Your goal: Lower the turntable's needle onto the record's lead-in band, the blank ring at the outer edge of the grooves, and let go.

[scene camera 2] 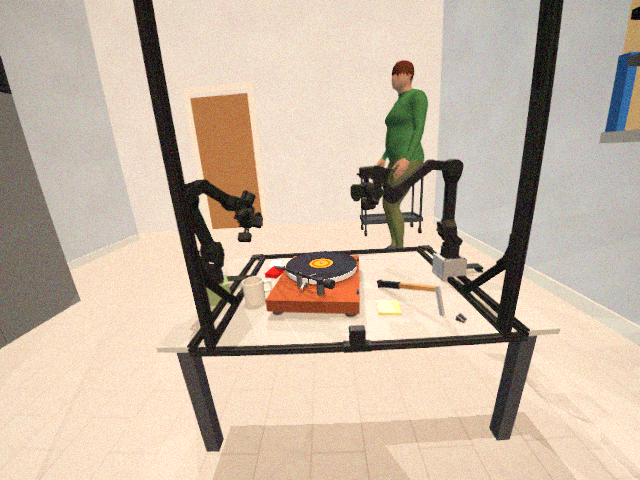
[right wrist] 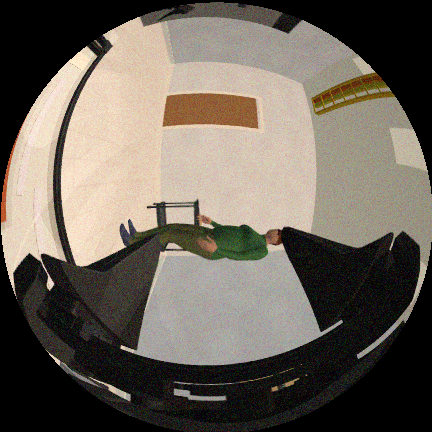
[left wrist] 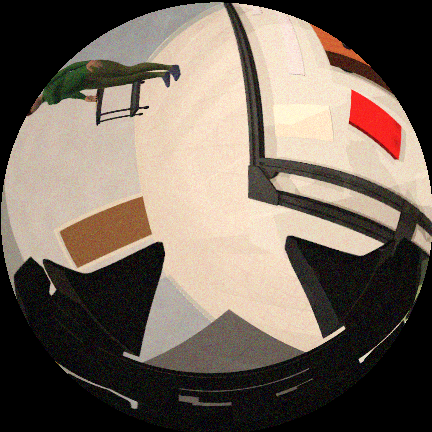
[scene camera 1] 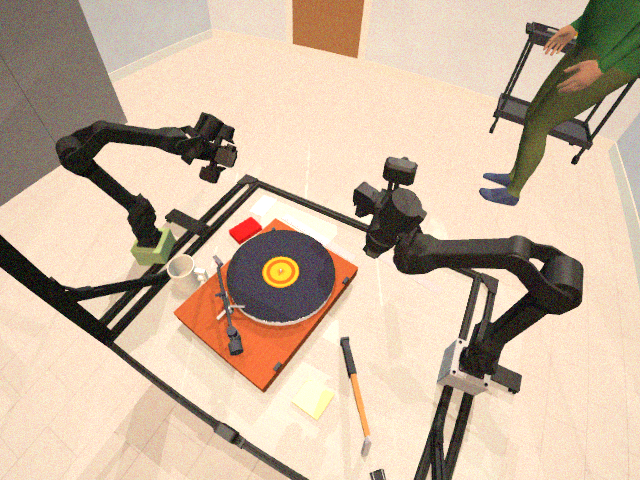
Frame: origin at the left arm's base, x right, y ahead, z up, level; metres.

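Seen in the pictures: left gripper, fingertip midpoint: [scene camera 2: 249, 231] [left wrist: 226, 246]; right gripper, fingertip midpoint: [right wrist: 222, 237]; left arm's base, origin of the base link: [scene camera 1: 150, 239]; right arm's base, origin of the base link: [scene camera 2: 449, 256] [scene camera 1: 472, 362].
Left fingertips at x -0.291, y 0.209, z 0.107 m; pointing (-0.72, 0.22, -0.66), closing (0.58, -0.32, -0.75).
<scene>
Offsets run from my left fingertips to a thing's top centre. "*": to the spot under its first point.
The orange turntable [scene camera 1: 258, 361] [scene camera 2: 312, 304] stands on the table with a dark record {dx +0.386, dy +0.218, dz -0.092 m} [scene camera 1: 310, 291] [scene camera 2: 338, 267] on its platter. Its dark tonearm {dx +0.494, dy +0.088, dz -0.053 m} [scene camera 1: 225, 302] lies along the record's left side in scene camera 1, with its head outside the record's edge. The needle itself is too small to make out. My left gripper [scene camera 1: 217, 153] [scene camera 2: 246, 217] [left wrist: 226, 246] is open and empty, high beyond the turntable's far left. My right gripper [scene camera 1: 387, 206] [scene camera 2: 369, 187] [right wrist: 222, 237] is open and empty, high beyond its far right.
A mug {* dx +0.364, dy -0.103, dz -0.166 m} [scene camera 1: 180, 271] [scene camera 2: 253, 292] stands close left of the turntable. A red box {dx +0.178, dy +0.068, dz -0.164 m} [scene camera 1: 245, 229] [scene camera 2: 273, 271] [left wrist: 375, 125] lies behind it. A hammer [scene camera 1: 357, 395] [scene camera 2: 413, 286] and a yellow note pad {dx +0.696, dy +0.325, dz -0.173 m} [scene camera 1: 313, 397] [scene camera 2: 388, 307] lie to its right. A person [scene camera 2: 405, 124] stands behind the table.
</scene>
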